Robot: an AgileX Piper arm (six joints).
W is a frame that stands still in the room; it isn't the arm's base.
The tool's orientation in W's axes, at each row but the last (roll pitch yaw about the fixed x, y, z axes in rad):
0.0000 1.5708 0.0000
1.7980 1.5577 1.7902
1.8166 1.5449 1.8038
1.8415 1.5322 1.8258
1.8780 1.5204 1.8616
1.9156 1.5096 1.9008
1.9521 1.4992 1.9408
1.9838 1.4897 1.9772
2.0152 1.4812 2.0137
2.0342 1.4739 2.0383
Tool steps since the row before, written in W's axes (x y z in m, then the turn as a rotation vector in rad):
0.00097 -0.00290 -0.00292 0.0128 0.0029 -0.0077
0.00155 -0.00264 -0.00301 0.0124 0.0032 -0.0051
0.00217 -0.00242 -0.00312 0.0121 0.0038 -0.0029
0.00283 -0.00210 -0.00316 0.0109 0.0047 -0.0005
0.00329 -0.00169 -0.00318 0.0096 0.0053 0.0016
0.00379 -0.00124 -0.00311 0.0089 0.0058 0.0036
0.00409 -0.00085 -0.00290 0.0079 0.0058 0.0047
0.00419 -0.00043 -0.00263 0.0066 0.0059 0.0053
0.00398 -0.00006 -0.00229 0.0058 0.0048 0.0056
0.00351 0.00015 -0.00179 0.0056 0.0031 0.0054
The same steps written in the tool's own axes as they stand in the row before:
0.00292 -0.00290 0.00097 0.0077 0.0029 0.0128
0.00297 -0.00267 0.00158 0.0051 0.0032 0.0124
0.00305 -0.00247 0.00222 0.0029 0.0039 0.0121
0.00305 -0.00217 0.00289 0.0006 0.0049 0.0108
0.00305 -0.00179 0.00336 -0.0015 0.0055 0.0095
0.00296 -0.00136 0.00387 -0.0034 0.0061 0.0087
0.00273 -0.00099 0.00417 -0.0045 0.0062 0.0077
0.00246 -0.00059 0.00428 -0.0051 0.0063 0.0064
0.00212 -0.00023 0.00407 -0.0054 0.0053 0.0056
0.00164 -0.00001 0.00358 -0.0054 0.0035 0.0054

